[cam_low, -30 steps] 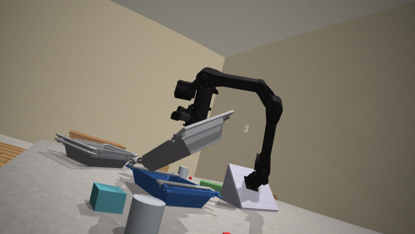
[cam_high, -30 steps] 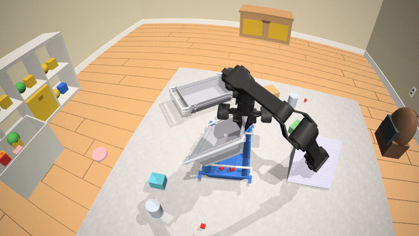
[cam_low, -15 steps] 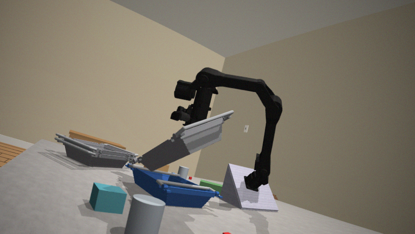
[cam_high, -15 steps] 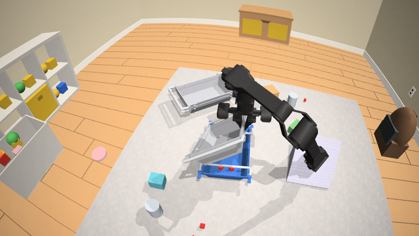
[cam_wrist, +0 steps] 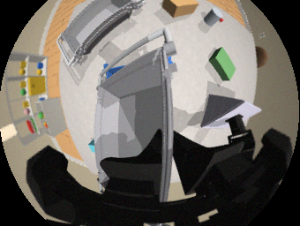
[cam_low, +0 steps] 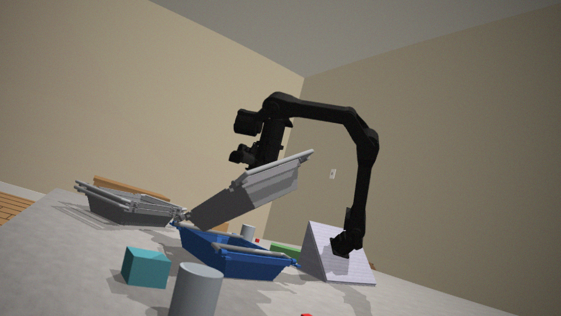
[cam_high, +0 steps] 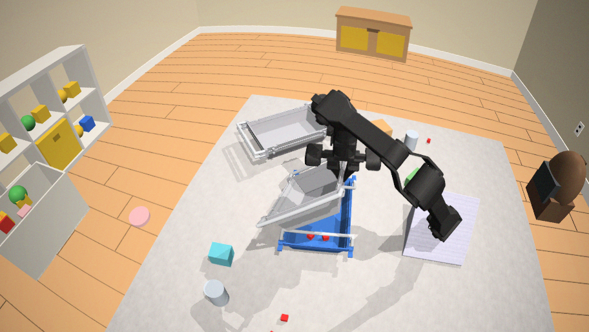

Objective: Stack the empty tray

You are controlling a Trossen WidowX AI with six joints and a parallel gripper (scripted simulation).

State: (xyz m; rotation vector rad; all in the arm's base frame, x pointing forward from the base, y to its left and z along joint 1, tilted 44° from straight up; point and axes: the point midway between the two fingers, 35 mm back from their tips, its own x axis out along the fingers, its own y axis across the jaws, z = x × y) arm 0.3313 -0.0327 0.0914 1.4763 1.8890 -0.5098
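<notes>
My gripper tip is now 70 mm short of the grey plastic tray, 40 mm to the right of it and 10 mm below it. From my gripper tip the other things lie so: orange box: 10 mm behind, 450 mm to the right, 150 mm below; then teal cube: 250 mm ahead, 260 mm to the left, 160 mm below.
</notes>
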